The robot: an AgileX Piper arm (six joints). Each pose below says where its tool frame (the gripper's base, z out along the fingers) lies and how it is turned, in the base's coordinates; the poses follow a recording.
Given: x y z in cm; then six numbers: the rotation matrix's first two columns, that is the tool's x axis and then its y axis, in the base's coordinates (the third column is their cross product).
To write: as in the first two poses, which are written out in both.
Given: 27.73 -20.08 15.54 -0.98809 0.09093 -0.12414 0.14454 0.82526 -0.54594
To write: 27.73 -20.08 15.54 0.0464 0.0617 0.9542 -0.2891
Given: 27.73 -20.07 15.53 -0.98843 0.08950 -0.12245 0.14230 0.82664 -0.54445
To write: 27.73 -20.07 15.53 0.0458 0.0607 0.9546 -0.2881
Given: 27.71 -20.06 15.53 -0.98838 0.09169 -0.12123 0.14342 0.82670 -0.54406
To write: 27.71 -20.06 15.53 0.0449 0.0616 0.9546 -0.2879
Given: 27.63 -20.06 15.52 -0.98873 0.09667 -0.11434 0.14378 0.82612 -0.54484
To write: 27.63 -20.06 15.52 0.0409 0.0630 0.9547 -0.2881
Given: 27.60 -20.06 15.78 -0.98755 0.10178 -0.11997 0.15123 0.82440 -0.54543
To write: 27.60 -20.06 15.78 0.0428 0.0663 0.9541 -0.2888
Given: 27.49 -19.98 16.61 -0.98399 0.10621 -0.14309 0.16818 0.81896 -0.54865
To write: 27.49 -19.98 16.61 0.0530 0.0720 0.9522 -0.2921
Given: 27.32 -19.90 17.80 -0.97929 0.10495 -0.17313 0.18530 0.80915 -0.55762
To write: 27.32 -19.90 17.80 0.0671 0.0765 0.9487 -0.2993
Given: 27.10 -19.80 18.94 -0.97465 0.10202 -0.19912 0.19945 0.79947 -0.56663
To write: 27.10 -19.80 18.94 0.0795 0.0797 0.9452 -0.3064
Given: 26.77 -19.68 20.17 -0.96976 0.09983 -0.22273 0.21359 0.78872 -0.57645
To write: 26.77 -19.68 20.17 0.0905 0.0832 0.9414 -0.3142
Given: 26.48 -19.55 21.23 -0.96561 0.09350 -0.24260 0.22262 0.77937 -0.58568
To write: 26.48 -19.55 21.23 0.1005 0.0843 0.9379 -0.3213
